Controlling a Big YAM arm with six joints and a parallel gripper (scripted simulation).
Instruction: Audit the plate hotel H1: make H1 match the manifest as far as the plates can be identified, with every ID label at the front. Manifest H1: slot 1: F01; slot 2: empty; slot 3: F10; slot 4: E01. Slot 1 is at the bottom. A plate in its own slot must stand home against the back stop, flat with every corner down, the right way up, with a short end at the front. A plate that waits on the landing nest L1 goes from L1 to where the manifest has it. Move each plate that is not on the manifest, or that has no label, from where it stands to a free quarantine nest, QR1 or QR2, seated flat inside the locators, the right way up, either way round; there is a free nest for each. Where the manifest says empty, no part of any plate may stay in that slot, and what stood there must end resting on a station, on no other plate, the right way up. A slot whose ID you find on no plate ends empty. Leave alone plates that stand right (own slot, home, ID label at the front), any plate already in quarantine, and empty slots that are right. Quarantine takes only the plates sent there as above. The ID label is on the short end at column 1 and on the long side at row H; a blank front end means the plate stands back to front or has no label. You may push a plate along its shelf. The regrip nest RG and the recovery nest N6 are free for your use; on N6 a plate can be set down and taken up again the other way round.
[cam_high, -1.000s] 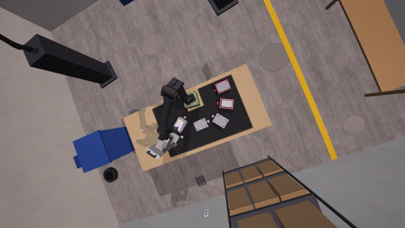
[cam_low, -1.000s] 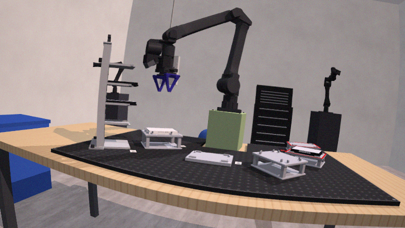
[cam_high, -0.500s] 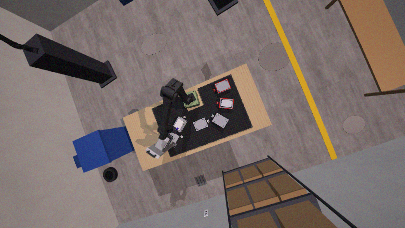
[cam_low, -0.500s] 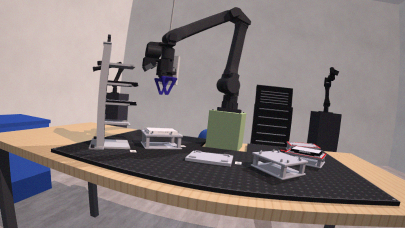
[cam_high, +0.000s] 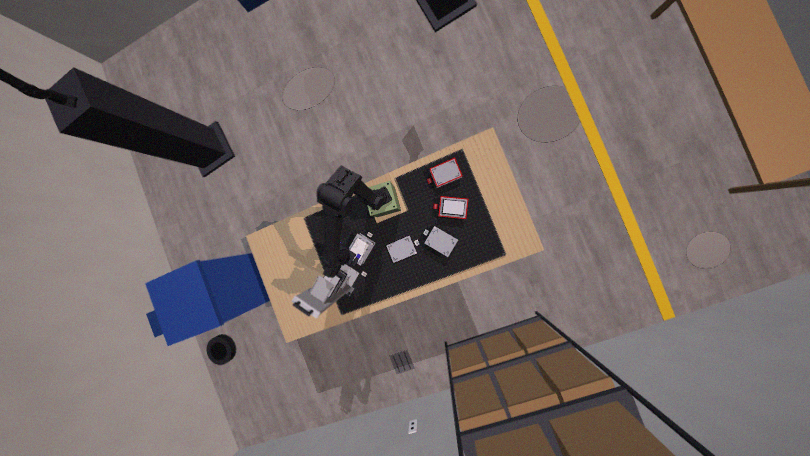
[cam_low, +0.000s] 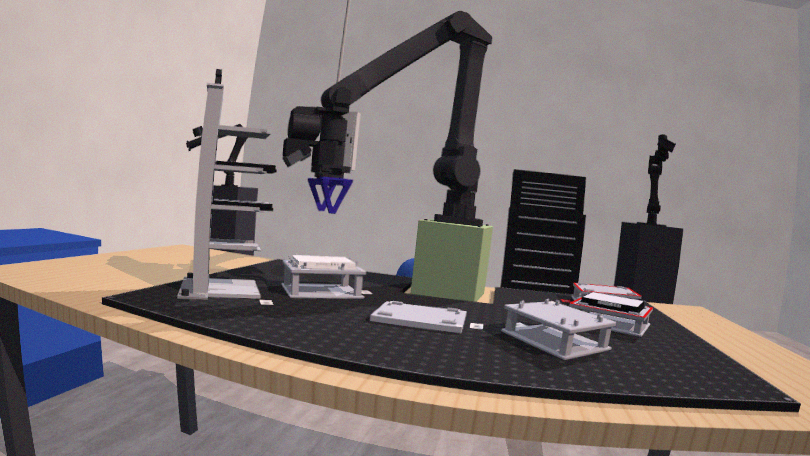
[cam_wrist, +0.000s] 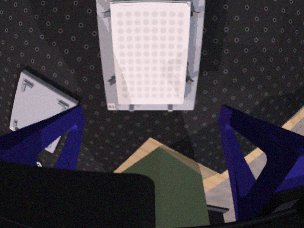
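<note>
My hand is 12 cm above the white well plate. From my hand the other things lie so: RG label 5 cm behind, 9 cm to the left, 19 cm below; H1 tag 15 cm ahead, 7 cm to the right, 19 cm below; regrip nest RG 13 cm below.
</note>
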